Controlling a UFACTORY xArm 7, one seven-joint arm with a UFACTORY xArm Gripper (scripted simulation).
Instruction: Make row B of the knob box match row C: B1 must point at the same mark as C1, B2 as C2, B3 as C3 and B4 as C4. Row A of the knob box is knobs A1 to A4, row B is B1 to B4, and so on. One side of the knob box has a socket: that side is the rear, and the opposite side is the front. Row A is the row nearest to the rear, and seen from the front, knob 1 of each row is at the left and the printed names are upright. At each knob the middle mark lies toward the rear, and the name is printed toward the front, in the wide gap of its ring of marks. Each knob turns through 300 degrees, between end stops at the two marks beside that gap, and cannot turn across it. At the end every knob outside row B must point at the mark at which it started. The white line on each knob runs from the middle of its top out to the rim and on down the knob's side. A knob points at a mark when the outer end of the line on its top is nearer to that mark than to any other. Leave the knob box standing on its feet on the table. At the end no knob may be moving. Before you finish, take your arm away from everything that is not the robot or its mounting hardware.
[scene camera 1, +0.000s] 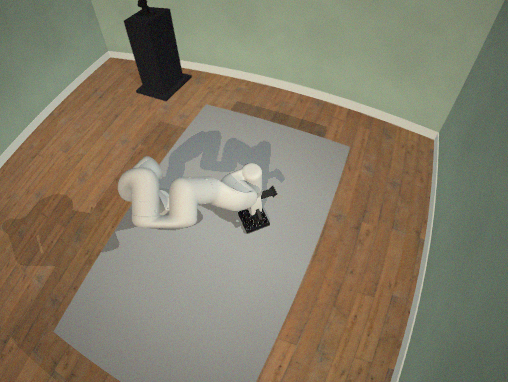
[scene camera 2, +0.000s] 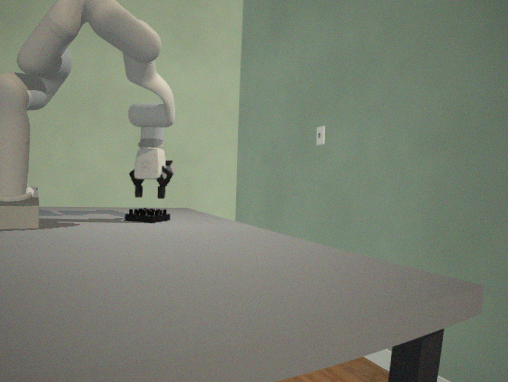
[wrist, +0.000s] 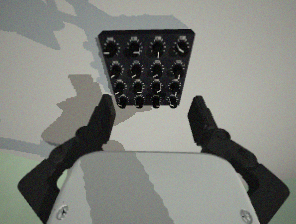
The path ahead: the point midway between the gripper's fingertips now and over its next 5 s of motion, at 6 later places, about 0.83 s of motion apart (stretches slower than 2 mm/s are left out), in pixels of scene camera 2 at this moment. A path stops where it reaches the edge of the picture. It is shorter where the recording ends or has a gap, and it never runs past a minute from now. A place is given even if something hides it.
My gripper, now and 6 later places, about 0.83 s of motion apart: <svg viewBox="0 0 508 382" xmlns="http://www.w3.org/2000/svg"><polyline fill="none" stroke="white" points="149,197 145,198 140,198 149,195 149,198 149,207 149,209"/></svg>
